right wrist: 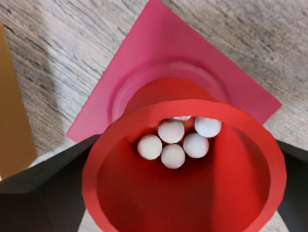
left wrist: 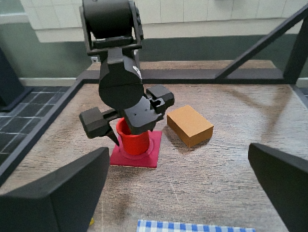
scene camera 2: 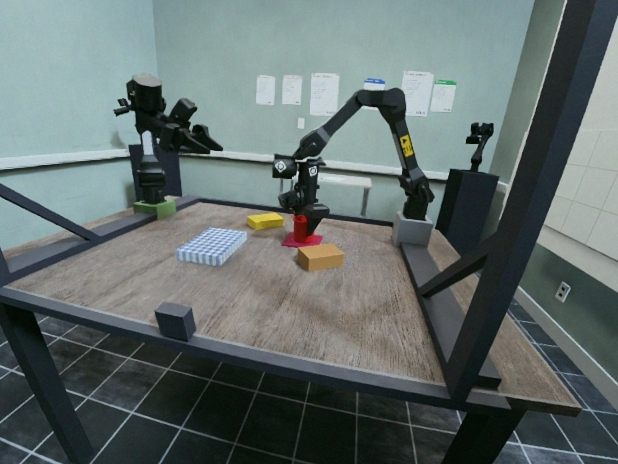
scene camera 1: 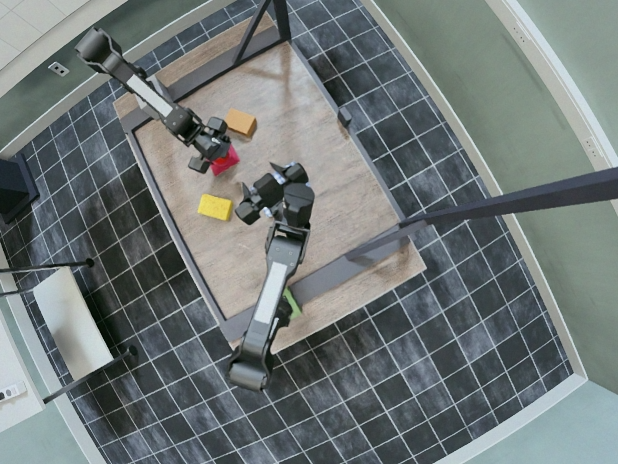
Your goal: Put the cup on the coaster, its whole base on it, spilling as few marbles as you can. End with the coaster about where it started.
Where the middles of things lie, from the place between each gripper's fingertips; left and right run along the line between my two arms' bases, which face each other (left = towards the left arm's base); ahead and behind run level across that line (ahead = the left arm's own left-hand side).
I see my right gripper 30 mm above the red cup point(right wrist: 243, 174). The rest, counted from my right hand: crimson coaster point(right wrist: 158, 46) (70 mm below); orange-brown block point(scene camera 2: 318, 257) (130 mm behind, 60 mm to the right, 50 mm below); blue-and-white checked block point(scene camera 2: 213, 246) (230 mm to the left, 120 mm behind, 60 mm below).
The blue-and-white checked block is 260 mm below my left hand, 20 mm to the right of it and 20 mm behind it. From my left hand the other things lie so: crimson coaster (270 mm below, 260 mm to the right, 100 mm ahead); then orange-brown block (320 mm to the right, 260 mm below, 30 mm behind); then red cup (260 mm to the right, 230 mm below, 100 mm ahead).
